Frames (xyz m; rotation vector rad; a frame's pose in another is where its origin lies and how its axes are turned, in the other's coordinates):
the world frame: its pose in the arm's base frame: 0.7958 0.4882 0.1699 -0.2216 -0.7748 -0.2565
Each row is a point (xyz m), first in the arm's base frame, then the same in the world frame.
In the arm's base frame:
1: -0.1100 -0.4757 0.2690
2: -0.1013 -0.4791 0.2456
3: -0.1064 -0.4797 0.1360
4: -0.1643 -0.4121 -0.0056
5: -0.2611 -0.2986 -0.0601
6: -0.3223 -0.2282 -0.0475
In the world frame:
1: -0.4102 -1.2008 0.3864
2: -0.4204 -1.1989 0.3634
3: -0.5019 -1.1898 0.2905
4: -0.6524 -1.1292 0.2500
5: -0.7743 -1.0460 0.3088
6: -0.8176 -0.9996 0.3783

